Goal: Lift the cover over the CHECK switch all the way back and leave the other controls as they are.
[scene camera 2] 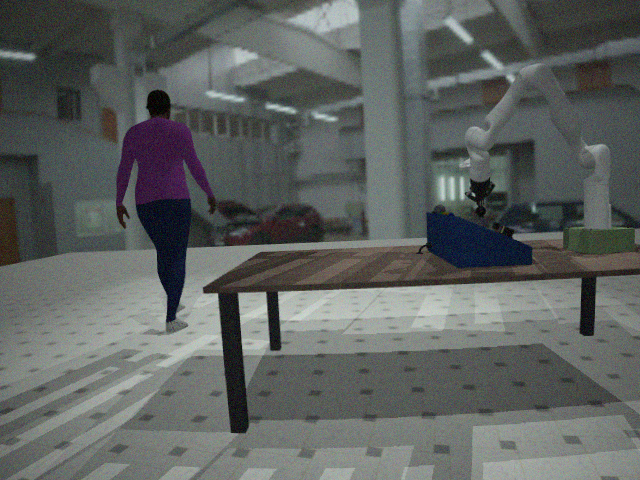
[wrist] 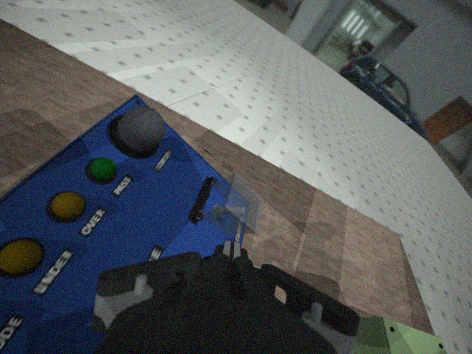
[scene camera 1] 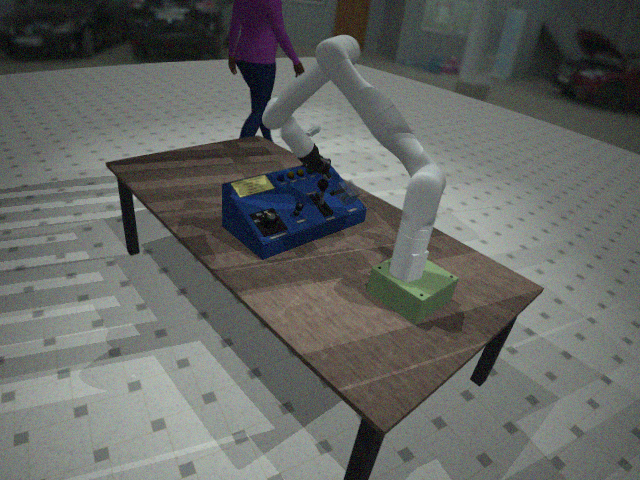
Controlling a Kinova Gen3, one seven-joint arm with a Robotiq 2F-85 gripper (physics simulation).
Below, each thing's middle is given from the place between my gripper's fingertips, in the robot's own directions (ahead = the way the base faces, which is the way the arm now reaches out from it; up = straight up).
Now: the blue control panel (scene camera 1: 244, 202) 100 mm to the left of my hand, 100 mm below it and 70 mm ahead of it.
